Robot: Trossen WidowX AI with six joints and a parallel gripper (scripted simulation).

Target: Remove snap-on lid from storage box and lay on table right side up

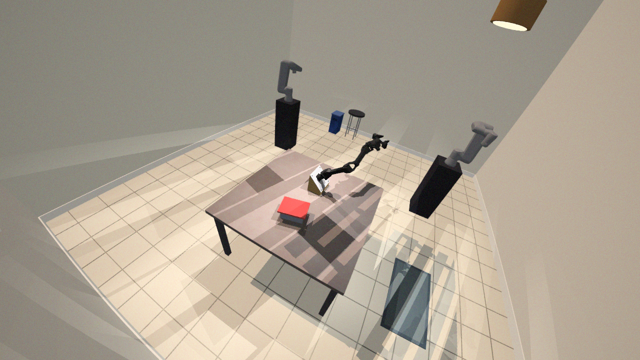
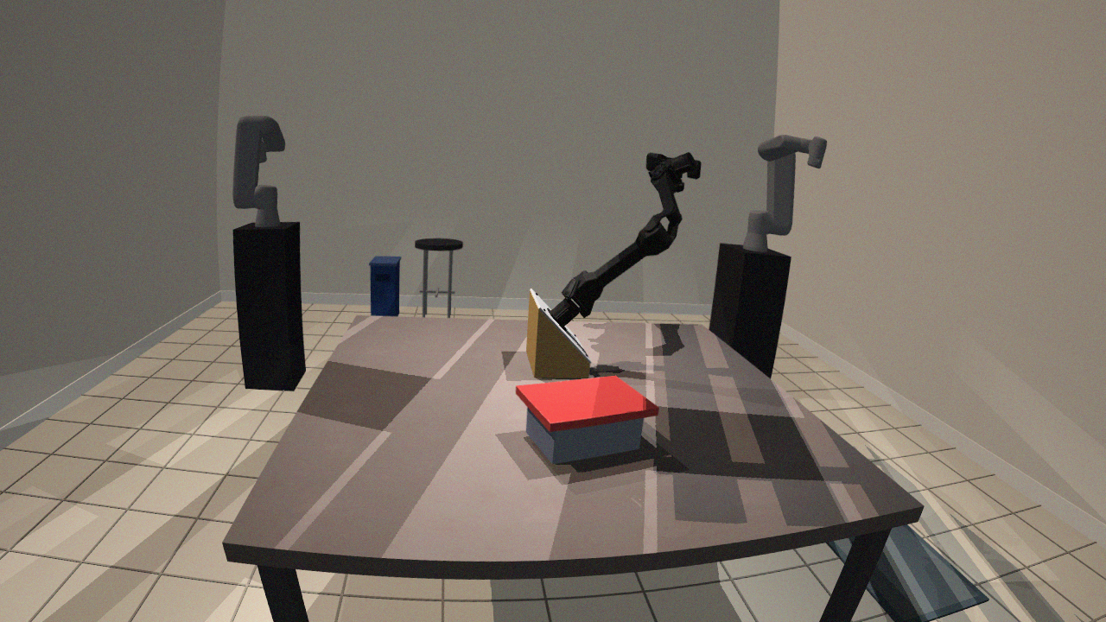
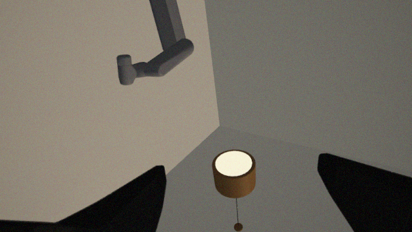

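Now: gripper tip 81 cm short of the snap-on lid, 51 cm above it and 49 cm to the left of it. Also, from my gripper tip: storage box 81 cm ahead, 56 cm below, 49 cm to the right.
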